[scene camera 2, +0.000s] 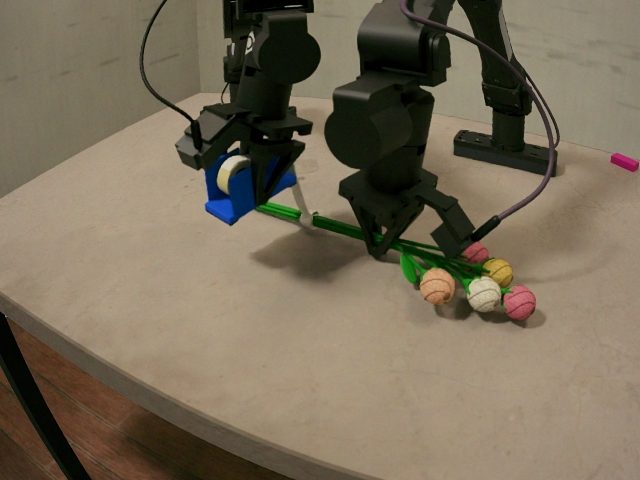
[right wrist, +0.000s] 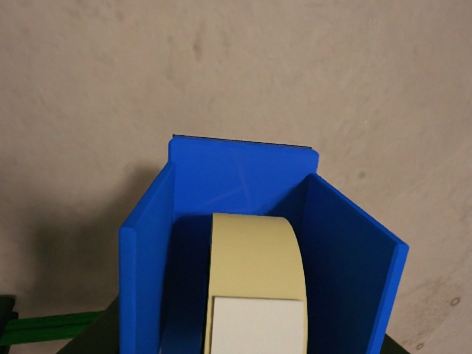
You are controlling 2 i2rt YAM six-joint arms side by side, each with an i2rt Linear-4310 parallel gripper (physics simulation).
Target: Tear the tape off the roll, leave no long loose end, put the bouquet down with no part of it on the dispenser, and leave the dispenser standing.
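Frame: origin at the left arm's base, x up, y left, z back, level; millimetres.
Seen in the pictures: left gripper, fingertip midpoint: [scene camera 2: 376, 254] [right wrist: 6, 305]; right gripper, fingertip midpoint: [scene camera 2: 245, 197] [right wrist: 231, 264]; left arm's base, link origin: [scene camera 2: 507, 149].
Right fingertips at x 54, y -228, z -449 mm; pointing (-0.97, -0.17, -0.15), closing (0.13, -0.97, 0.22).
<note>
Offsets run from my right fingertips to a thing's top centre. "spot": to the spot under its first point. Level surfaces: height alone.
The blue dispenser @(dx +56, dy +5, dz +4 mm) [scene camera 2: 241, 192] [right wrist: 390, 280] holds the cream tape roll @(dx +53, dy +1, dz -14 mm) [scene camera 2: 227, 176] [right wrist: 256, 260]. My right gripper [scene camera 2: 262, 201] is shut on the dispenser, a finger at each side of it. A pale tape strip @(spot: dx -19, dy +34, dz +61 mm) [scene camera 2: 300, 195] runs from behind the dispenser to a whitish tape band @(spot: dx -52, dy +41, dz +65 mm) [scene camera 2: 308, 220] around the green stems of the bouquet @(spot: dx -51, dy +82, dz +61 mm) [scene camera 2: 338, 227] [right wrist: 52, 327]. My left gripper [scene camera 2: 379, 253] is shut on the stems between the band and the flowers. The bouquet slopes down to the right; its stem ends reach beside the dispenser, and whether they touch it is hidden.
A magenta block @(dx -59, dy +486, dz +583 mm) [scene camera 2: 624, 162] lies at the far right of the table @(dx -74 mm) [scene camera 2: 258, 361]. The black base [scene camera 2: 504, 151] of an arm stands at the back right. The near table edge runs along the lower left. Grey walls stand behind the table.
</note>
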